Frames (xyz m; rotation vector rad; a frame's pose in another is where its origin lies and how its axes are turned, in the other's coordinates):
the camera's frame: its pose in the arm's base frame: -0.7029 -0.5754 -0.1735 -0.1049 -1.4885 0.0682
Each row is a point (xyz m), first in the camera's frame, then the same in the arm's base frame.
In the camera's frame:
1: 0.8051 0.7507 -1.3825
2: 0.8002 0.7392 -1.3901
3: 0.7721 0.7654 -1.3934
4: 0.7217 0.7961 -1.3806
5: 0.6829 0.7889 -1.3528
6: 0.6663 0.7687 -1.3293
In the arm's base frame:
1: 0.7547 0.2203 0.4308
2: 0.7617 0.2082 0.4267
3: 0.7631 0.2310 0.3957
4: 0.7469 0.2563 0.3433
5: 0.7159 0.2457 0.3079
6: 0.6907 0.2244 0.2955

